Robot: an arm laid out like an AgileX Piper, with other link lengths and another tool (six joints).
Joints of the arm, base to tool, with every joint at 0 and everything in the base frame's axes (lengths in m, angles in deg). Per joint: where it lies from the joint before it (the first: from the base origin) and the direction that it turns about. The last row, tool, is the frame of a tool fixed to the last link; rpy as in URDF.
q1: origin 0 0 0.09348 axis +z
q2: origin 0 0 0 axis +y
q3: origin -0.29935 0 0.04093 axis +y
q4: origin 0.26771 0 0.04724 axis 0.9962 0 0.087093
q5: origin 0 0 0 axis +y
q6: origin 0.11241 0 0.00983 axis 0.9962 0 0.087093
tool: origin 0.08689 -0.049 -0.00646 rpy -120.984 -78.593 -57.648
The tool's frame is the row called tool.
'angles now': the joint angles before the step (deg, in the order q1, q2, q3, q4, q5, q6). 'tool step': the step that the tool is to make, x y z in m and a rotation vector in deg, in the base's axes. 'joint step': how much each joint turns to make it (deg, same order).
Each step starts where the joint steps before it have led.
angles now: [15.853 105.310 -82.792 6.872 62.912 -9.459]
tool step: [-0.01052 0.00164 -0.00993 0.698 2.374 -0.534]
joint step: [-0.001 0.000 1.845 1.360 0.235 0.135]
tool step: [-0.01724 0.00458 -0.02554 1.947 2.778 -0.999]
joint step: [0.001 0.000 5.314 3.140 -3.115 -0.681]
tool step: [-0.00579 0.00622 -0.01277 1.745 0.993 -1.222]
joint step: [0.123 0.495 2.045 2.404 -2.091 -0.119]
